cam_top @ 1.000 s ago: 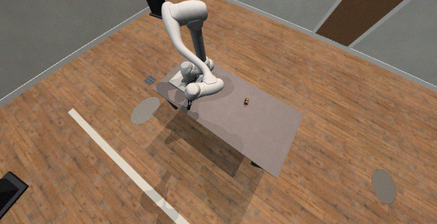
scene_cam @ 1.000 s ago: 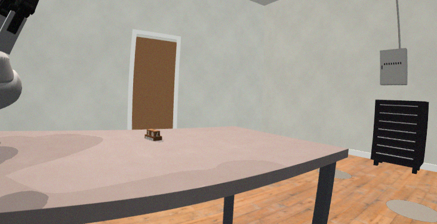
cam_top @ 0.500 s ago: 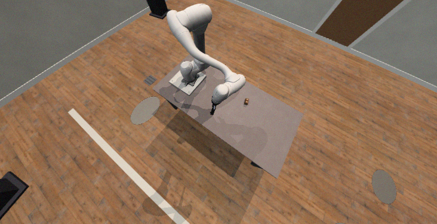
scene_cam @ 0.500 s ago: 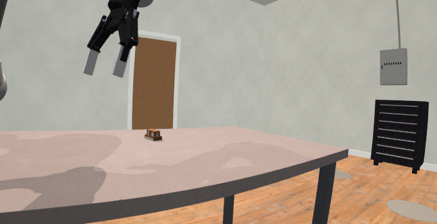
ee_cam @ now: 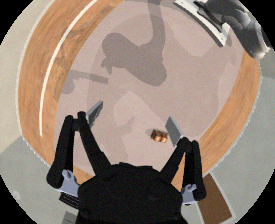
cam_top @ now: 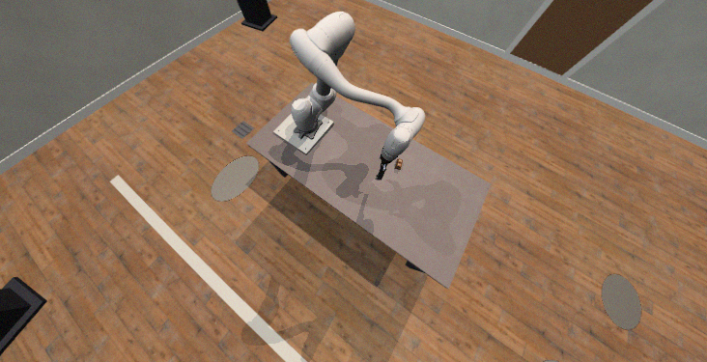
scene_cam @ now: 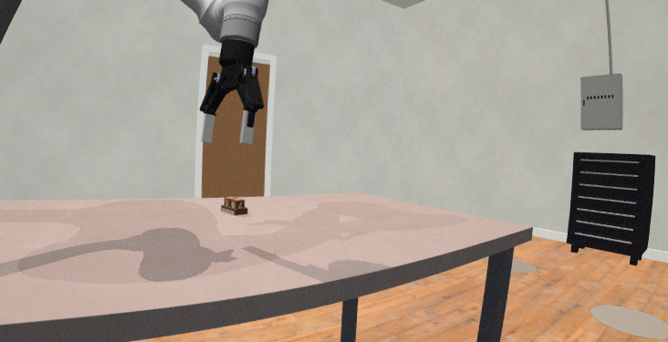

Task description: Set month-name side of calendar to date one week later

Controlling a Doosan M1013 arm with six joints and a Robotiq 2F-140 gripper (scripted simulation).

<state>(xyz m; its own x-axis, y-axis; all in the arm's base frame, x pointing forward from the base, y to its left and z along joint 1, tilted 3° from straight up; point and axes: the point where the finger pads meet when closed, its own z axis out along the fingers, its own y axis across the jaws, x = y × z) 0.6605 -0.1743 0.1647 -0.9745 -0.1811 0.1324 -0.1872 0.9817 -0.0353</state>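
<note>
My gripper is now 120 mm short of the wooden tray, 180 mm to the right of it and 200 mm above it.
</note>
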